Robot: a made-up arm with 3 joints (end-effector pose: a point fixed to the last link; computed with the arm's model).
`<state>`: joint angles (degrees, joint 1 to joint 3).
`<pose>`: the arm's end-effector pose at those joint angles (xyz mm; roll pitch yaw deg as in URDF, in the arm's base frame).
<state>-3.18 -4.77 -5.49</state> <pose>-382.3 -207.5 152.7 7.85 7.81 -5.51</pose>
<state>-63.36 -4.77 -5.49</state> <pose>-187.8 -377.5 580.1 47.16 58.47 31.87</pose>
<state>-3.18 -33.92 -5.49</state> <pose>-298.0 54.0 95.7 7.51 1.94 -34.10</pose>
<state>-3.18 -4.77 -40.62</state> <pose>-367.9 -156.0 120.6 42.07 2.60 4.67</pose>
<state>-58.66 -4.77 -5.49</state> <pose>-218.0 -360.7 558.3 40.64 55.53 25.47</pose>
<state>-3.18 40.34 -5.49</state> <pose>-239.5 -605.5 217.2 13.77 14.65 39.90</pose>
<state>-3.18 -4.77 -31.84</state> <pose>-371.2 -170.7 125.5 33.64 4.45 2.46</pose>
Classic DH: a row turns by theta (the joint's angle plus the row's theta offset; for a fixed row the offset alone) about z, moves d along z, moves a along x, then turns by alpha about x. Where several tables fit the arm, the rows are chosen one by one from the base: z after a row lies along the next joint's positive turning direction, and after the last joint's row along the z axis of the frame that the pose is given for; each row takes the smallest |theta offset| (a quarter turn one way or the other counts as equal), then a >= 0, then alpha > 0; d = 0 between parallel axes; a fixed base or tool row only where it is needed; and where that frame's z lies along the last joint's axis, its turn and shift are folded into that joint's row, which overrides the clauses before.
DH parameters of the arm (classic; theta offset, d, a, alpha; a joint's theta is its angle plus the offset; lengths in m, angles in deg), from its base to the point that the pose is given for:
base (fixed): -21.77 0.2276 0.2199 101.34
joint 1: 2.88 0.1483 0.0315 -113.1
joint 2: -74.94 0.1339 0.0145 103.76
joint 3: -14.07 0.569 0.0867 -109.19
tool (fixed): 90.76 -0.0595 0 0

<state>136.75 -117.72 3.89</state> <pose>435.6 127.8 551.4 149.67 30.52 -117.45</pose>
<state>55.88 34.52 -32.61</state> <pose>-199.2 -500.4 -100.6 -9.72 -21.07 34.57</pose>
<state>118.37 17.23 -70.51</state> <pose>280.7 -482.5 -243.6 -62.08 -45.87 86.46</pose>
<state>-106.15 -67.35 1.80</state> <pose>117.0 50.2 671.5 -99.01 55.99 -106.60</pose>
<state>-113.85 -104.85 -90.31</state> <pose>45.9 329.9 310.3 5.98 40.83 -71.89</pose>
